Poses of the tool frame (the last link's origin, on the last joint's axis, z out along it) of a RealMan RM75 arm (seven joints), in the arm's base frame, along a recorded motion.
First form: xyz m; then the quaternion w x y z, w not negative.
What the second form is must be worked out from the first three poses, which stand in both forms.
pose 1, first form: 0.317, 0.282, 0.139, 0.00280, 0.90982, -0.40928, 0.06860
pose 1, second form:
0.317, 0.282, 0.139
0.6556, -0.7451, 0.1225
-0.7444, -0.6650, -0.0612
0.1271, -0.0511, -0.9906

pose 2, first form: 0.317, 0.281, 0.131, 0.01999, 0.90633, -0.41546, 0.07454
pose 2, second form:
0.317, 0.281, 0.131
0.6437, -0.7561, 0.1185
-0.7501, -0.6540, -0.0982
0.1517, -0.0257, -0.9881

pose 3, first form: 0.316, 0.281, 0.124, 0.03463, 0.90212, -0.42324, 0.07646
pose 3, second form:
0.316, 0.281, 0.124
0.6300, -0.7689, 0.1086
-0.7583, -0.6393, -0.1272
0.1673, -0.0022, -0.9859

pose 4, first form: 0.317, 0.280, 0.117, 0.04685, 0.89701, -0.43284, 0.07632
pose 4, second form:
0.317, 0.280, 0.117
0.6136, -0.7837, 0.0964
-0.7694, -0.6209, -0.1501
0.1775, 0.0180, -0.9840

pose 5, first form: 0.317, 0.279, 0.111, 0.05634, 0.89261, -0.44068, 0.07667
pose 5, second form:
0.317, 0.279, 0.111
0.5998, -0.7953, 0.0872
-0.7781, -0.6053, -0.1682
0.1865, 0.0330, -0.9819

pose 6, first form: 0.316, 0.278, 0.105, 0.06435, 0.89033, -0.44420, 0.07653
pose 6, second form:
0.316, 0.278, 0.105
0.5937, -0.8008, 0.0791
-0.7811, -0.5971, -0.1826
0.1934, 0.0466, -0.9800

